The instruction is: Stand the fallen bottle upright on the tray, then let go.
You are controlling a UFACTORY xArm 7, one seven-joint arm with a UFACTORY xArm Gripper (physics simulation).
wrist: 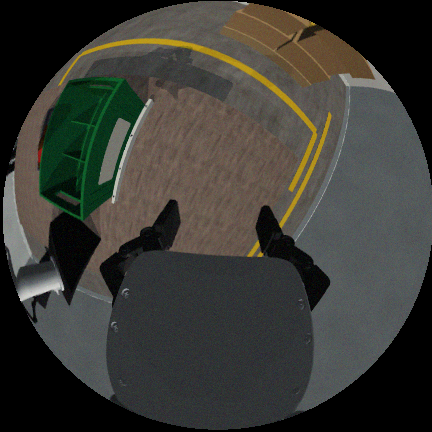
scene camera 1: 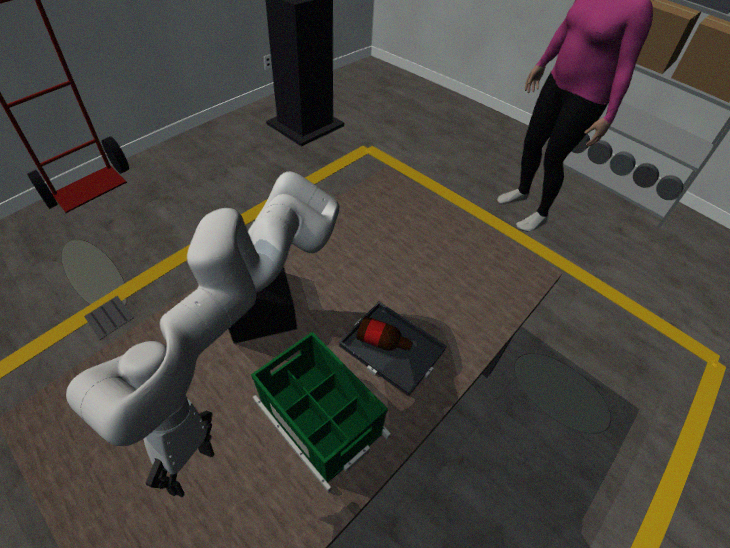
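Where they show: gripper, fingertip midpoint: [wrist: 218, 213] [scene camera 1: 192, 473]; arm's base, origin of the base link: [wrist: 56, 272].
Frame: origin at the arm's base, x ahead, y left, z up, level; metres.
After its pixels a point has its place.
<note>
A brown bottle [scene camera 1: 380, 334] @[x 0.370, y 0.168, z -0.121 m] with a red label lies on its side on the dark tray [scene camera 1: 402, 370] @[x 0.471, y 0.160, z -0.189 m], its neck toward the tray's right side. In the wrist view a small red part of the bottle [wrist: 40, 154] shows at the far left behind the green crate; the rest is hidden. My gripper [scene camera 1: 193, 471] @[x 0.414, y -0.411, z 0.074 m] [wrist: 218, 213] @[x 0.414, y -0.411, z 0.074 m] is open and empty. It hangs over the table at the lower left of the scene view, well apart from the bottle and tray, on the other side of the crate.
A green crate [scene camera 1: 353, 446] @[x 0.551, y -0.118, z -0.081 m] [wrist: 131, 104] @[x 0.522, y -0.201, z -0.101 m] with compartments stands between my gripper and the tray. A white rail [scene camera 1: 294, 446] @[x 0.432, y -0.204, z -0.164 m] [wrist: 131, 135] @[x 0.457, y -0.205, z -0.165 m] runs along its side. The black arm base block [scene camera 1: 265, 315] @[x 0.117, y -0.037, z -0.089 m] [wrist: 75, 252] @[x 0.089, y -0.091, z -0.066 m] stands behind the crate. The table's edge runs just beyond the tray.
</note>
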